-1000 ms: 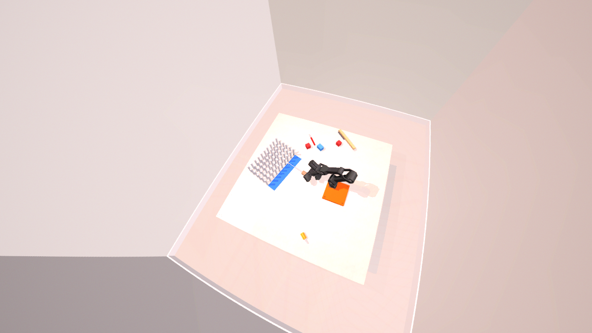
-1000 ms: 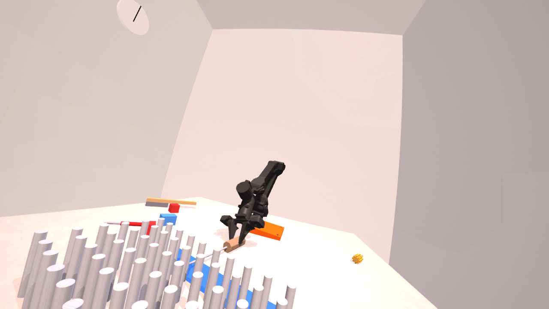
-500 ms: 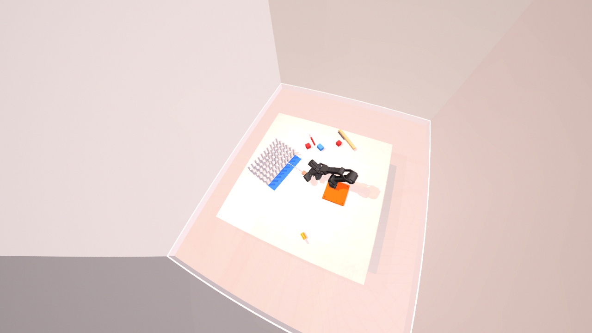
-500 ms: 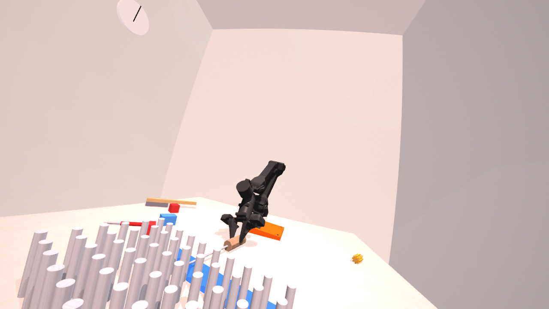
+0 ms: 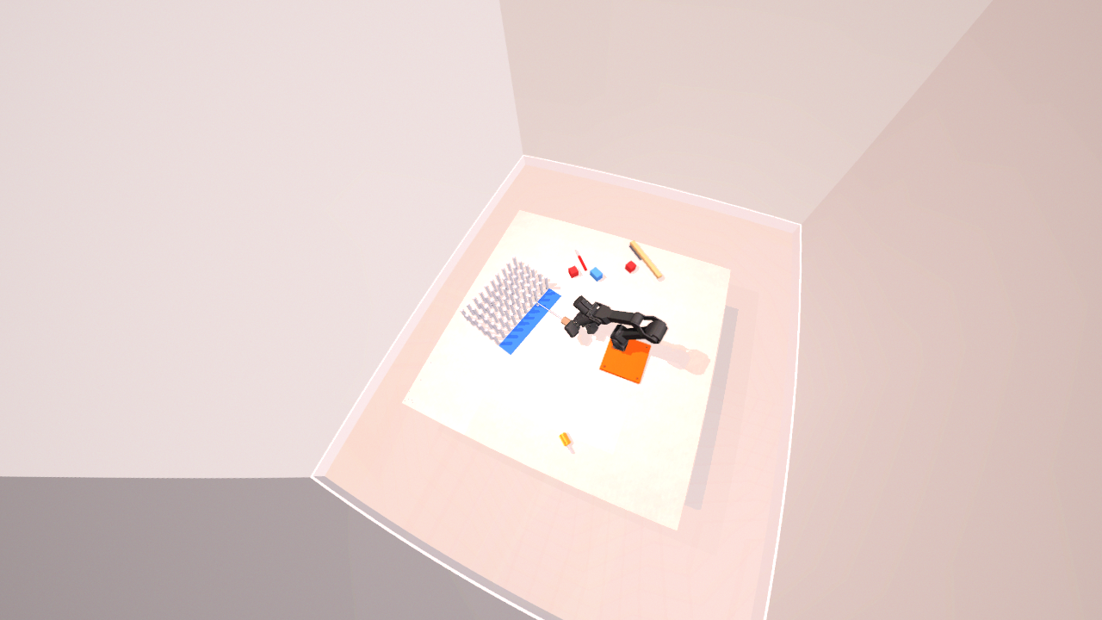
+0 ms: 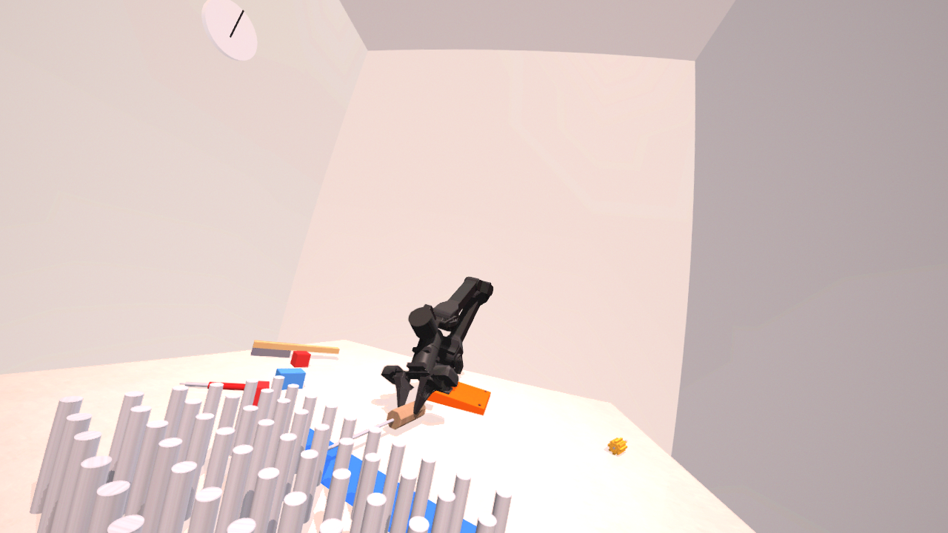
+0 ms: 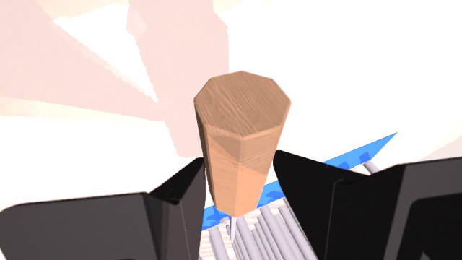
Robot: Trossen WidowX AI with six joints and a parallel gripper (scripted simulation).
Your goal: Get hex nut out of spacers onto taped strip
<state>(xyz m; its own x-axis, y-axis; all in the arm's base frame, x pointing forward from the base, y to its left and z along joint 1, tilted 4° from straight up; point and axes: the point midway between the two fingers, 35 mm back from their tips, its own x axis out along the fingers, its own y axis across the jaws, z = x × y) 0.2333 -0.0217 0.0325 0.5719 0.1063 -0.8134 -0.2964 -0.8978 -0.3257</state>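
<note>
Right now the hook tool is 10 cm ahead of my gripper tip, 3 cm to the right of it and 1 cm below it. Round my gripper tip: blue block (3 cm behind, 33 cm to the right, 2 cm below); blue taped strip (20 cm ahead, 3 cm to the left, 4 cm below); red-handled tool (9 cm ahead, 42 cm to the right, 3 cm below).
</note>
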